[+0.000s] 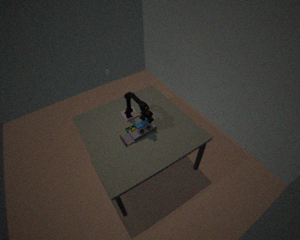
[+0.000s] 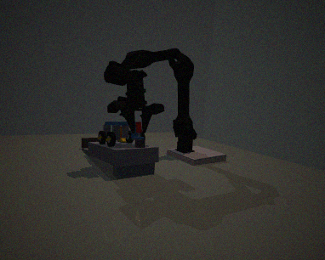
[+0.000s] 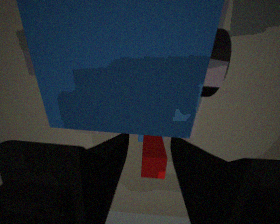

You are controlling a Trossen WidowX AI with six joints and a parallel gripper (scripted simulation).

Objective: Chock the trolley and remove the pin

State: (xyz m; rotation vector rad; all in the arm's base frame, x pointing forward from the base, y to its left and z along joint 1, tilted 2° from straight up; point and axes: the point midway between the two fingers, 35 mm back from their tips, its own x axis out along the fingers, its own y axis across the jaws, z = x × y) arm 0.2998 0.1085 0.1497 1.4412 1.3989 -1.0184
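The red-headed stop pin is right at my gripper tip. The rest, counted from my gripper tip: yellow chock (30 mm behind, 200 mm to the right, 50 mm below); grey ramp (20 mm ahead, 110 mm to the right, 80 mm below); blue trolley (20 mm ahead, 100 mm to the right, 20 mm below).
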